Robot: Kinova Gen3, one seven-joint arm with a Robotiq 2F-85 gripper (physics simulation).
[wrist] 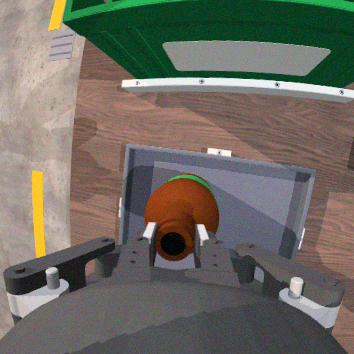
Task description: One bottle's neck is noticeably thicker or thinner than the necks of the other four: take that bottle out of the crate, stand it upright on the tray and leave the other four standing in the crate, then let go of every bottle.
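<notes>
A brown bottle with a green band low on its body shows in the middle of the wrist view, with its open mouth toward the camera. My gripper is shut on its neck, one fingertip on each side. The bottle is over the left part of the grey tray; whether its base touches the tray floor is hidden beneath it. The green crate stands beyond the tray at the top of the view, cut off by the frame edge. The bottles in the crate cannot be made out.
A white strip with screws runs along the crate's near side. Small white brackets sit at the tray's edges. The wooden table ends at the left, beside a grey floor with yellow marks.
</notes>
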